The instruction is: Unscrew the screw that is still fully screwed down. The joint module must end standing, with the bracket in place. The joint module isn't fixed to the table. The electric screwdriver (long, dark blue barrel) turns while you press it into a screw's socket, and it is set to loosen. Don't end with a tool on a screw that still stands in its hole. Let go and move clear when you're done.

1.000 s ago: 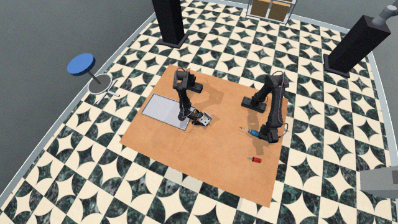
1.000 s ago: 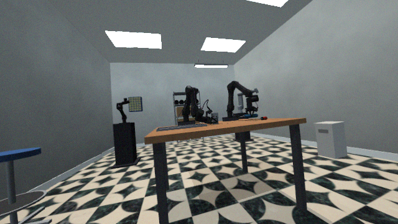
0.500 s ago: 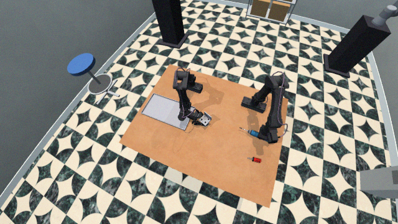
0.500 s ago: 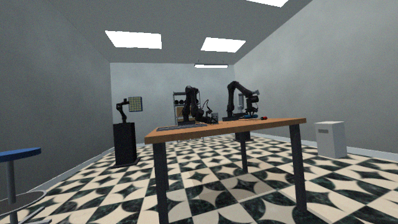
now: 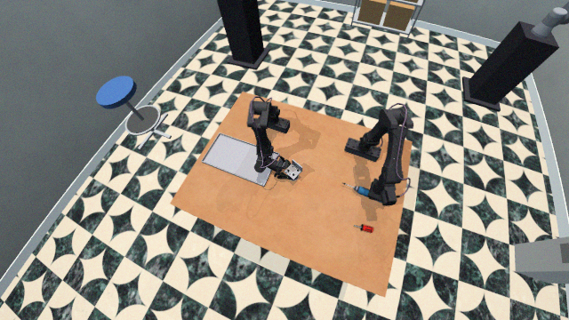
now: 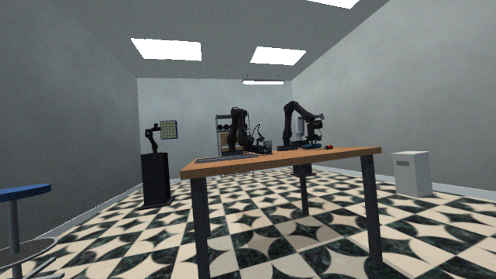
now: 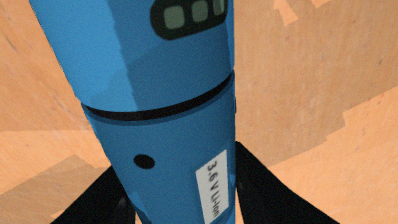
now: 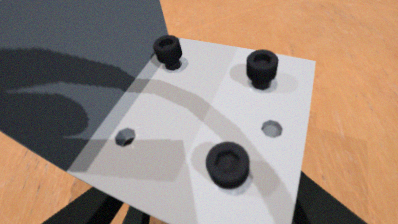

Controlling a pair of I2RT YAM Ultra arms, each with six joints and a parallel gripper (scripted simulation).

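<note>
The round joint module is right at my right hand. From my right hand the other things lie so: grey mat: 330 mm to the right, 20 mm below, 10 mm ahead; then grey bracket: 50 mm above; then screw: 50 mm above, 20 mm to the right, 10 mm ahead.
</note>
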